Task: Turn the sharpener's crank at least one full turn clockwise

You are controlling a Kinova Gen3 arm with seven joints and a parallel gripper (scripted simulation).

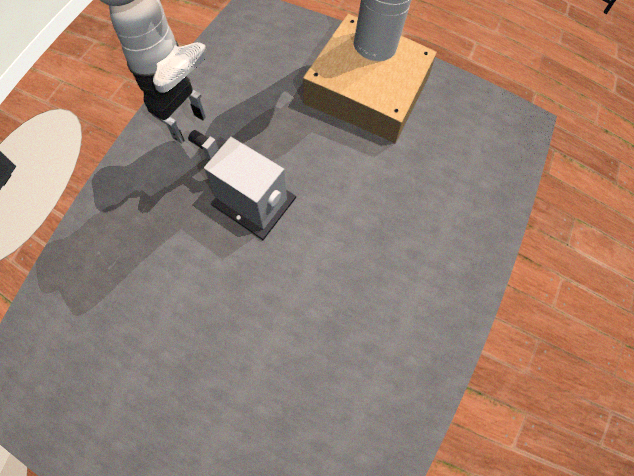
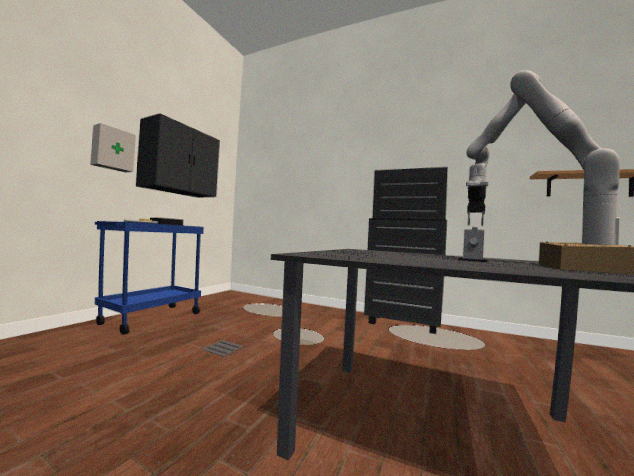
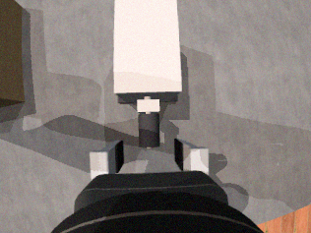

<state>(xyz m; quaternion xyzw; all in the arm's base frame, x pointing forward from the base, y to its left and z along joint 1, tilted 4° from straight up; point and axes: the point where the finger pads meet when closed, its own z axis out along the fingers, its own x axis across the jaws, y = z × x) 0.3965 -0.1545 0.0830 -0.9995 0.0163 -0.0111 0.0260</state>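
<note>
The dark handle is 4 cm below my hand and 2 cm to the left of it.
</note>
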